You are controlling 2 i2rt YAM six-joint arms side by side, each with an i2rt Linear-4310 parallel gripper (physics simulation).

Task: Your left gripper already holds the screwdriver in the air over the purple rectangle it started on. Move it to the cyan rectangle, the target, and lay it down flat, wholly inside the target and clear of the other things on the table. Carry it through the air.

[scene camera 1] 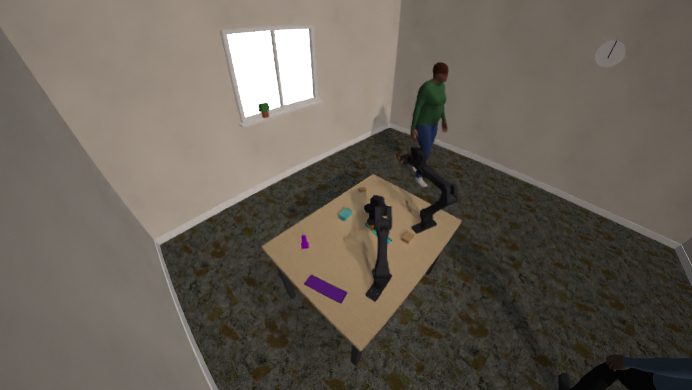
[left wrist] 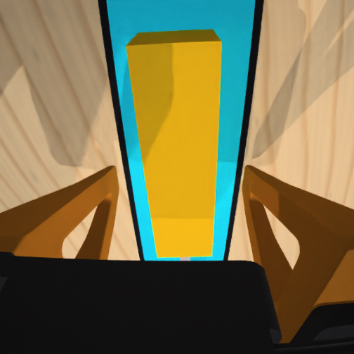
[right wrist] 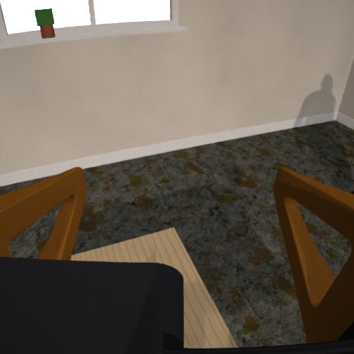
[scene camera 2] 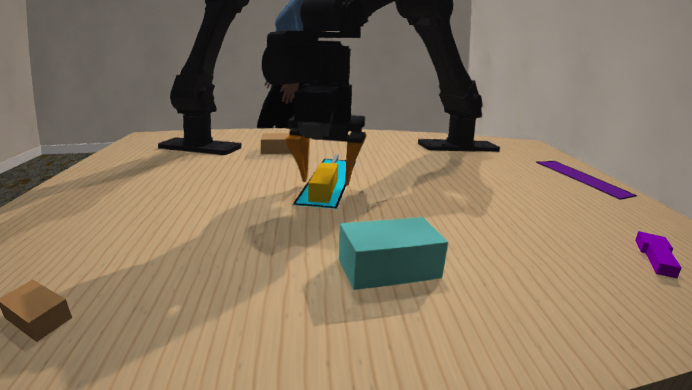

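Seen in the pictures: right gripper, between the fingertips: (scene camera 1: 402, 153); left arm's base, origin of its link: (scene camera 1: 379, 285) (scene camera 2: 460, 147); right arm's base, origin of its link: (scene camera 1: 424, 226) (scene camera 2: 197, 147).
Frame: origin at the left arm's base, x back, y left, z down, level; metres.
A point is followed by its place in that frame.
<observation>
The screwdriver, with a yellow block handle (scene camera 2: 323, 183) @[x -0.311, y -0.378, z -0.028 m] (left wrist: 180, 140) and a thin grey shaft (scene camera 2: 335, 159) @[x -0.152, y -0.329, z -0.016 m], lies flat on the cyan rectangle (scene camera 2: 342, 186) @[x -0.251, y -0.338, z -0.001 m] (left wrist: 235, 100). The handle shows inside the black outline, slightly turned; in the left wrist view most of the shaft is hidden behind the black gripper body. My left gripper (scene camera 2: 326, 182) @[x -0.250, y -0.363, z -0.007 m] (left wrist: 180, 176) is open, its orange fingers apart on either side of the handle with gaps. The purple rectangle (scene camera 1: 325, 289) @[x -0.236, y 0.202, z -0.001 m] (scene camera 2: 585, 179) @[x -0.253, y 0.191, z -0.001 m] is bare. My right gripper (right wrist: 179, 177) is open and empty, high beyond the table's far corner in scene camera 1.
A teal block (scene camera 1: 345, 214) @[x -0.481, y -0.328, z -0.040 m] (scene camera 2: 392, 254) @[x -0.524, y -0.353, z -0.034 m] lies in front of the cyan rectangle in scene camera 2. A purple piece (scene camera 1: 304, 242) @[x -0.558, y 0.031, z -0.018 m] (scene camera 2: 659, 254) @[x -0.581, y 0.003, z -0.015 m] lies at the right there. One brown block (scene camera 1: 408, 236) @[x -0.011, y -0.413, z -0.030 m] (scene camera 2: 275, 144) @[x -0.045, y -0.428, z -0.020 m] stands behind the rectangle, another (scene camera 1: 362, 189) @[x -0.554, y -0.674, z -0.020 m] (scene camera 2: 36, 310) @[x -0.574, y -0.667, z -0.020 m] at front left.
</observation>
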